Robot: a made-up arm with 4 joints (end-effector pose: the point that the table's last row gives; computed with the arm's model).
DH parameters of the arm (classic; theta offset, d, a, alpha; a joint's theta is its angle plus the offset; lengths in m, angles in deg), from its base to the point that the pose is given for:
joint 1: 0 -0.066 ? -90
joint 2: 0 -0.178 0.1 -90
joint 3: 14.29 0 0.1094 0
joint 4: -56.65 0 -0.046 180
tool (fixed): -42.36 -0.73 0 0
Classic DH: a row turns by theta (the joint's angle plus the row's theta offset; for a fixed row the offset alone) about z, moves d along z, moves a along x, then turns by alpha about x.
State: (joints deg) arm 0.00 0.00 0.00 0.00
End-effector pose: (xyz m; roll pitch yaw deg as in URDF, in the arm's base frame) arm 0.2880 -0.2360 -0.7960 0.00 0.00 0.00
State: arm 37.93 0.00 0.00 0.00
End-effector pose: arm 0.3723 -0.0091 -0.7960 0.00 0.00 37.93
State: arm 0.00 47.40 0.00 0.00
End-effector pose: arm -0.3049 -0.2360 -0.6867 0.00 47.40 0.00
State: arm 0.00 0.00 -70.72 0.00
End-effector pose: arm 0.2945 -0.1292 -0.7960 0.00 0.00 70.72
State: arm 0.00 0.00 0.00 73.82
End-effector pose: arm 0.2828 -0.1810 -0.7960 0.00 0.00 -73.82
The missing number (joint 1, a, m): 0.116
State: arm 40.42 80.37 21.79 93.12
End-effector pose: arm -0.3086 -0.5237 -0.3603 -79.40 -24.54 -54.02
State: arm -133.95 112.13 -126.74 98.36
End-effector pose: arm 0.3134 0.4985 0.1691 130.55 54.59 -9.06
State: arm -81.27 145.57 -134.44 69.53
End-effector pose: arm -0.1782 0.3218 0.5029 148.17 13.87 29.85
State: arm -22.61 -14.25 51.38 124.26
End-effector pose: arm 0.3371 -0.4049 -0.7301 1.11 14.21 161.89
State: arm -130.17 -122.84 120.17 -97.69
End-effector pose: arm -0.6851 -0.3903 0.3132 149.36 -50.93 87.18
